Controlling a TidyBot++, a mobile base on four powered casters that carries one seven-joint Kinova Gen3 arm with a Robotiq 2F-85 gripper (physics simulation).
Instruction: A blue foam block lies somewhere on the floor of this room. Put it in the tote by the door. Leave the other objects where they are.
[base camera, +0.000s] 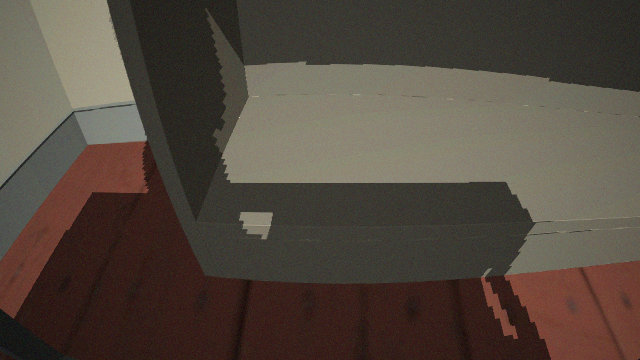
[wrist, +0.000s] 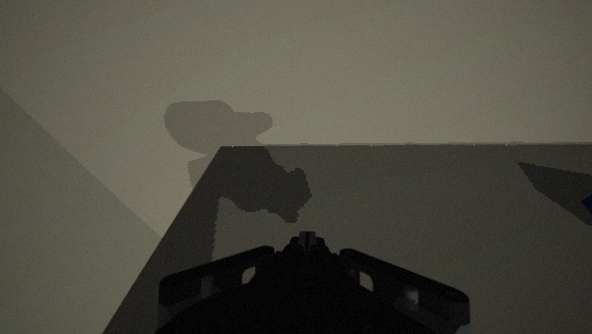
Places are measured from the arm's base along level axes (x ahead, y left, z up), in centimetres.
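Pixels of known places: gripper, fingertip midpoint: (wrist: 307, 242).
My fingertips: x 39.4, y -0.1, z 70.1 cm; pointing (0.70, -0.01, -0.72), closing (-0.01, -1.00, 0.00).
Note:
Behind a point stands the place of what it marks.
My gripper (wrist: 307, 242) @[x 39.4, y -0.1, z 70.1 cm] is shut and empty, with its fingertips together at the lower middle of the wrist view. It is in front of a large grey furniture surface, and its distance from that surface is hard to tell. A small dark blue patch (wrist: 587, 204) @[x 46.5, y -34.0, z 66.7 cm] shows at the right edge of the wrist view, beside a dark shadow. It is cut off by the frame, and I cannot tell what it belongs to. No whole blue foam block shows in either view. The tote and the door do not show either.
In the base view a large grey shelf unit (base camera: 165, 150) @[x 32.0, y 15.6, z -20.7 cm] stands close in front, with an upright side panel and a low bottom board. Red plank floor (base camera: 310, 320) @[x 27.0, y 3.7, z -39.7 cm] runs along its front. Walls with a grey-blue baseboard (base camera: 110, 125) @[x 62.0, y 47.6, z -35.2 cm] meet in a corner at the left.

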